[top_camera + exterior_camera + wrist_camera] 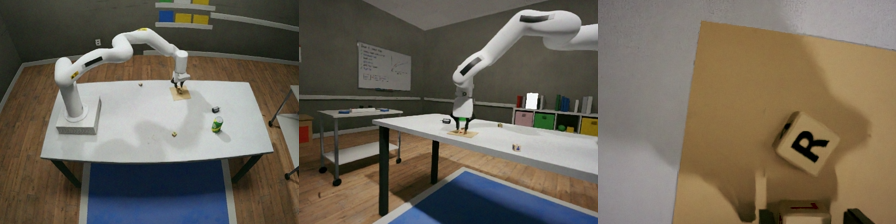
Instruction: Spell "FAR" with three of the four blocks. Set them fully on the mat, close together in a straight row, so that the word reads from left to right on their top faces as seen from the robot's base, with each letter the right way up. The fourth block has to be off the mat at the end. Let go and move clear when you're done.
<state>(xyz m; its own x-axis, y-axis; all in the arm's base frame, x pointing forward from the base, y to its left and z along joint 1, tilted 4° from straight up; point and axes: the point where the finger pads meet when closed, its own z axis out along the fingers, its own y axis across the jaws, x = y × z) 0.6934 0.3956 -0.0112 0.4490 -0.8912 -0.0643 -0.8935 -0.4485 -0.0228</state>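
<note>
Right now my hand is 20 mm short of the tan mat, 40 mm to the left of it and 50 mm above it. From my hand the other things lie so: green soda can: 290 mm ahead, 350 mm to the right, 20 mm above; small black object: 310 mm ahead, 170 mm to the right, 30 mm below.
</note>
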